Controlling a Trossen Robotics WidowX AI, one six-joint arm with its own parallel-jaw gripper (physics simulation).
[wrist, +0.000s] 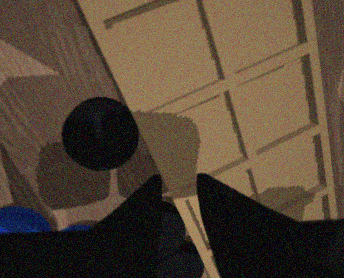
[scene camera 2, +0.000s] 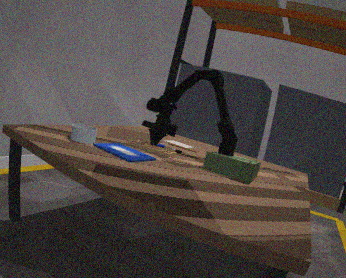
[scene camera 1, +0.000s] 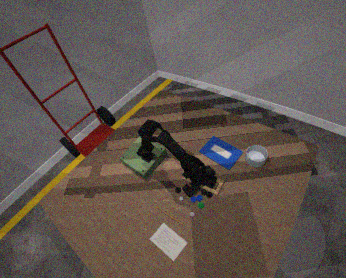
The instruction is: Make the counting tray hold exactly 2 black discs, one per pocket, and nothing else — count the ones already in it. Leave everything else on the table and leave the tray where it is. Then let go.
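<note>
The tan counting tray (wrist: 176, 63) (scene camera 1: 218, 188) lies flat, and the pockets that show in the wrist view hold nothing. My gripper (wrist: 179, 182) (scene camera 1: 190, 189) (scene camera 2: 155, 142) is low at the tray's near edge and shut on a black disc (wrist: 171, 229). Another black disc (wrist: 100, 133) lies on the table just beside the tray. In scene camera 1, one black disc (scene camera 1: 178, 190) lies left of the gripper and two black discs (scene camera 1: 204, 192) (scene camera 1: 209, 194) lie by the tray's front. Two blue discs (scene camera 1: 193, 199) (scene camera 1: 199, 197) lie close by.
A green disc (scene camera 1: 200, 205) and two white discs (scene camera 1: 180, 198) (scene camera 1: 192, 213) lie in front. A pencil (scene camera 1: 169, 215), a paper sheet (scene camera 1: 168, 241), a blue book (scene camera 1: 221, 151) (scene camera 2: 125, 152), a white bowl (scene camera 1: 256, 155) (scene camera 2: 83, 133) and the green arm base (scene camera 1: 144, 161) (scene camera 2: 231, 166) are on the table.
</note>
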